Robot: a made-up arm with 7 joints. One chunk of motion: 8 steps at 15 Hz.
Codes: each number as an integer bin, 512 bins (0 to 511) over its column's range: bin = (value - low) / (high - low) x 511, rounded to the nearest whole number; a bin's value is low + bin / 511 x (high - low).
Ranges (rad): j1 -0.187..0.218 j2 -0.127..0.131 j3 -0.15..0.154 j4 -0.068..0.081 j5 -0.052..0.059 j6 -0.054..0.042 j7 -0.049..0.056
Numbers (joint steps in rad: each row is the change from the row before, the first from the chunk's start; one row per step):
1: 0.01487 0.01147 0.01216 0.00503 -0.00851 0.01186 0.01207
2: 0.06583 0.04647 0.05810 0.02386 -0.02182 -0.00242 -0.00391
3: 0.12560 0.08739 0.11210 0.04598 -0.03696 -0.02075 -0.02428
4: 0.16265 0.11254 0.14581 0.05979 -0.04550 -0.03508 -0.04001
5: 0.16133 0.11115 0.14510 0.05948 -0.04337 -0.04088 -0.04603
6: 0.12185 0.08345 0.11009 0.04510 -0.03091 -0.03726 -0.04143
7: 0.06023 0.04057 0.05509 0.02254 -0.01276 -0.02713 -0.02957
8: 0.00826 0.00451 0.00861 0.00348 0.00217 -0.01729 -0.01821
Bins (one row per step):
1: 255 274 273 250 200 351 297
2: 319 344 350 315 139 275 219
3: 394 425 441 391 69 177 120
4: 441 474 497 438 30 101 44
5: 439 472 496 437 40 70 14
6: 390 417 437 388 97 89 37
7: 312 332 345 311 181 143 95
8: 246 260 267 245 249 195 150

